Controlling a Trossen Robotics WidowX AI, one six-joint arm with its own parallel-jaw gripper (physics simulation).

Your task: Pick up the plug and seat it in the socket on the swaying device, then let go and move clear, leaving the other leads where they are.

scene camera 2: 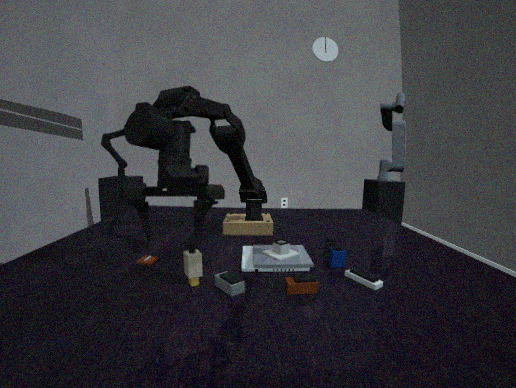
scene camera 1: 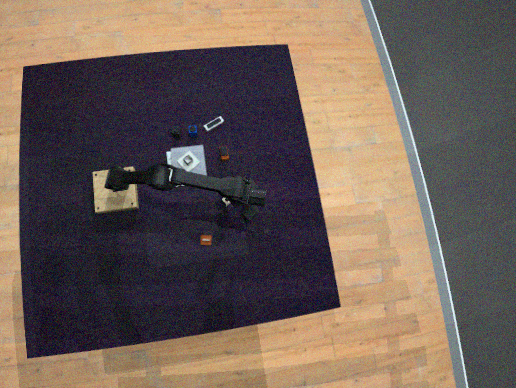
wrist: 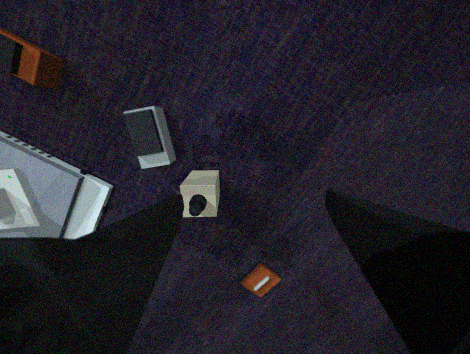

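The plug, a cream block (scene camera 1: 226, 201) (scene camera 2: 192, 265) (wrist: 210, 181) with a dark stub on top and a yellow tip below, stands upright. My gripper (scene camera 2: 171, 240) (wrist: 253, 198) is open and empty, fingers pointing down. In the wrist view the plug shows beside the left fingertip, not midway between the fingers; the fingertips look higher than the plug. The device, a grey slab (scene camera 1: 195, 150) (scene camera 2: 261, 259) (wrist: 50, 195) over a white base, carries a small block-shaped socket (scene camera 1: 188, 160) (scene camera 2: 281, 246) on a white plate. The arm hides part of the device in scene camera 1.
A grey block (scene camera 2: 230, 283) (wrist: 150, 135) lies between plug and device. An orange block (scene camera 1: 224, 154) (scene camera 2: 301, 286) (wrist: 47, 70), a white-framed bar (scene camera 1: 214, 123) (scene camera 2: 364, 279) and a blue block (scene camera 1: 193, 130) (scene camera 2: 337, 257) lie farther along. A flat orange piece (scene camera 1: 206, 240) (scene camera 2: 147, 260) (wrist: 260, 289) lies opposite.
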